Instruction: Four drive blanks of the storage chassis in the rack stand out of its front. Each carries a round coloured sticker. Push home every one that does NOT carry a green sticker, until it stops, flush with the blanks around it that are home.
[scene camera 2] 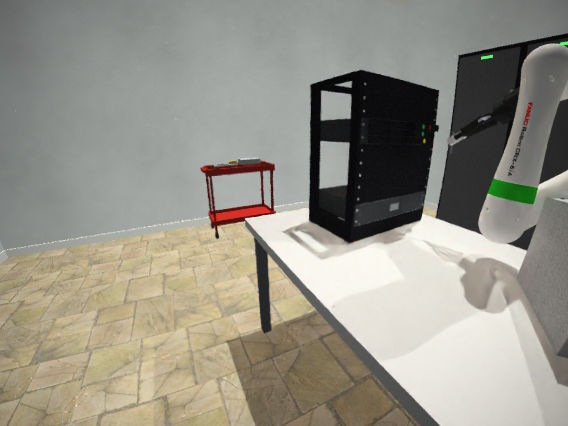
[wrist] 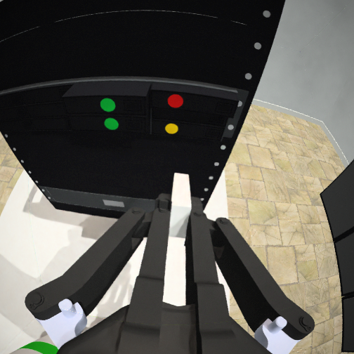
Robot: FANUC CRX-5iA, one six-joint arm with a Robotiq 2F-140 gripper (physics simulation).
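Observation:
The black rack [scene camera 2: 356,165] [wrist: 267,40] stands on the table. In its chassis, two blanks with green stickers, upper [wrist: 108,105] [scene camera 2: 423,127] and lower [wrist: 111,123] [scene camera 2: 423,134], sit side by side with the red-stickered blank [wrist: 175,101] [scene camera 2: 430,127] and the yellow-stickered blank [wrist: 171,128] [scene camera 2: 424,141] below it. The upper green one shows its top and right side and stands further out than the red one. How far the red and yellow ones stand out is too dark to tell. My gripper [scene camera 2: 452,141] [wrist: 179,186] is shut and empty, apart from the rack front, below the yellow sticker in the wrist view.
The white table [scene camera 2: 425,320] carries the rack and a grey block [scene camera 2: 547,270] near the arm's base. A red cart [scene camera 2: 238,169] with small items stands by the wall. Dark cabinets [scene camera 2: 485,110] stand behind the arm. The rack's lower panel [wrist: 80,198] has a light label.

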